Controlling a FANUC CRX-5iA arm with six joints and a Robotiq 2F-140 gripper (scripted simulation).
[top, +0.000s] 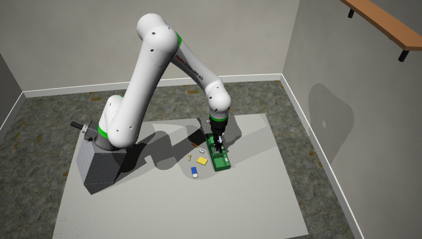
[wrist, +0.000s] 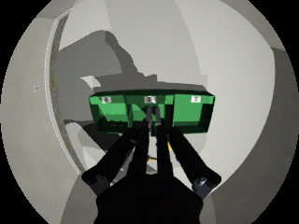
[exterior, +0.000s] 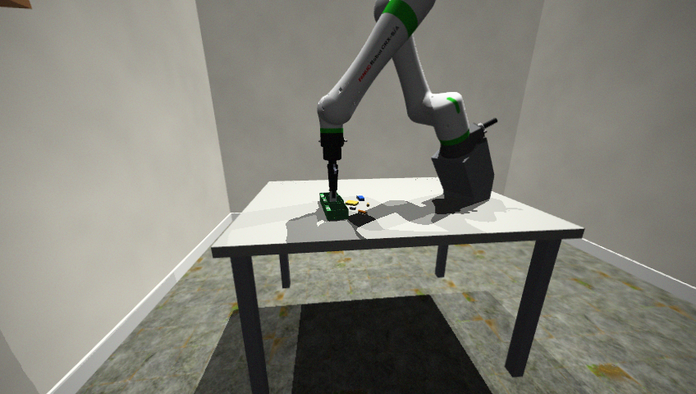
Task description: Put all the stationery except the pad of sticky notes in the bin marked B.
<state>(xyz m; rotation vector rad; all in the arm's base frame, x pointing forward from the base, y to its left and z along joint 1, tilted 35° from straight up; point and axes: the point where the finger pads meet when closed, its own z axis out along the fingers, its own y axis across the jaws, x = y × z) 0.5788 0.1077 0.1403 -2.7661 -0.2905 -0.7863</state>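
Now: the grey-white object 90 mm behind my hand, 10 mm to the left of it and 40 mm below it. Also, from my hand: white eraser: 110 mm behind, 150 mm to the right, 40 mm below; then sticky notes: 80 mm behind, 60 mm to the right, 40 mm below; then tan piece: 150 mm behind, 40 mm to the right, 40 mm below.
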